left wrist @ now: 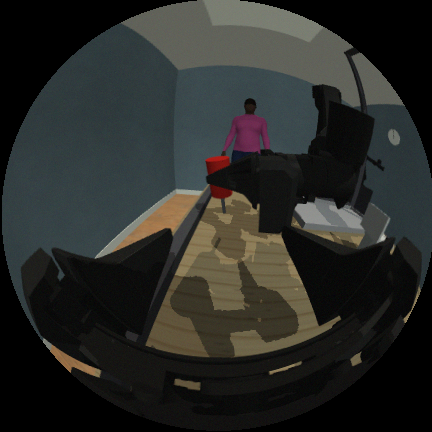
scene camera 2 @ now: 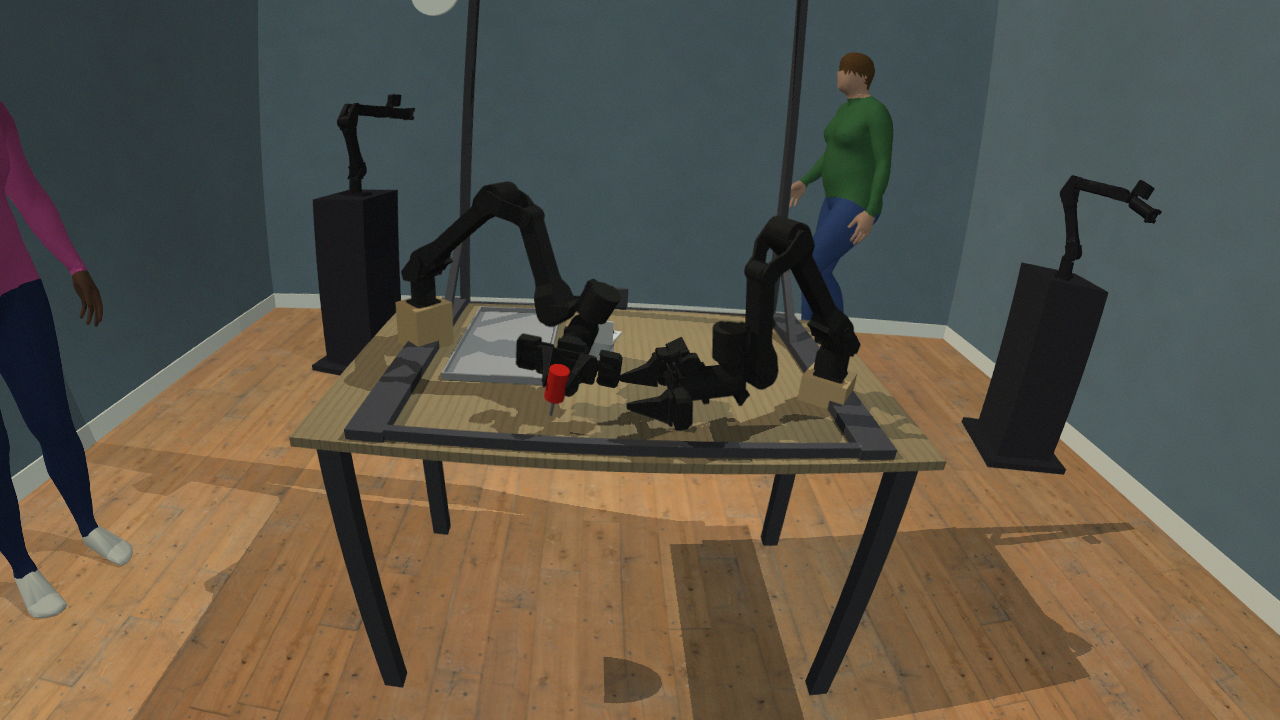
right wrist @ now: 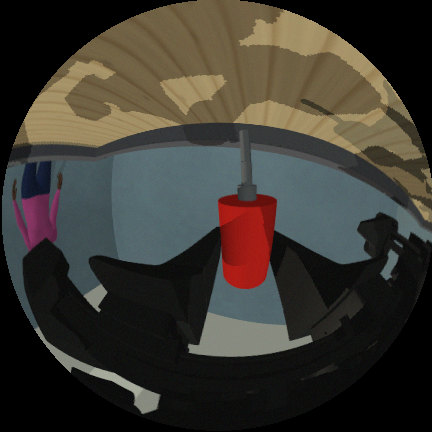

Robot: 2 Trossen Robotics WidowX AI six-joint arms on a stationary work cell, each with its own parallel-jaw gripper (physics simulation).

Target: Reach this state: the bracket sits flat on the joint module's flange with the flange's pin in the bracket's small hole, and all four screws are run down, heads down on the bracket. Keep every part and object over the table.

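Places are measured from the left arm's base along level axes (x ahead, y left, z up), in metres.
Where they show: left gripper, between the fingertips: (left wrist: 227, 232) (scene camera 2: 622, 391) (right wrist: 386, 245); right gripper, between the fingertips: (left wrist: 211, 175) (scene camera 2: 554, 387) (right wrist: 243, 233); left arm's base, origin of its link: (scene camera 2: 830, 374); right arm's base, origin of its link: (scene camera 2: 423, 302).
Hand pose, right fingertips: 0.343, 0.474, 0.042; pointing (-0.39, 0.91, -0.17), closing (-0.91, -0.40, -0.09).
Things, the pixels of their top centre, and the offset from my right fingertips, as dx, dy, dz.
- red-handled screwdriver, centre of its top: (right wrist: 232, 278) (left wrist: 222, 155) (scene camera 2: 555, 365) +0.010, -0.013, +0.032
- shallow grey tray, centre of its top: (scene camera 2: 507, 337) (left wrist: 337, 210) +0.353, -0.259, -0.081
A red-handled screwdriver (scene camera 2: 556, 385) (left wrist: 219, 186) (right wrist: 247, 242) has a grey shaft pointing down over the table. My right gripper (right wrist: 243, 233) is shut on its handle. My left gripper (scene camera 2: 626, 392) (left wrist: 227, 232) is open and empty, low over the table to the right of the screwdriver in the scene view, with its fingers pointing toward the right gripper. A pale grey piece (scene camera 2: 605, 337) (left wrist: 375, 223) shows partly behind the right arm; I cannot tell whether it is the bracket or part of the joint module. The flange, its pin and the screws cannot be made out.
A shallow grey tray (scene camera 2: 492, 378) (left wrist: 332, 228) lies at the back left of the table in the scene view, partly behind the right arm. A dark rail (scene camera 2: 626, 445) (right wrist: 215, 134) runs along the table's front edge. Dark uprights (scene camera 2: 791, 116) stand at the back.
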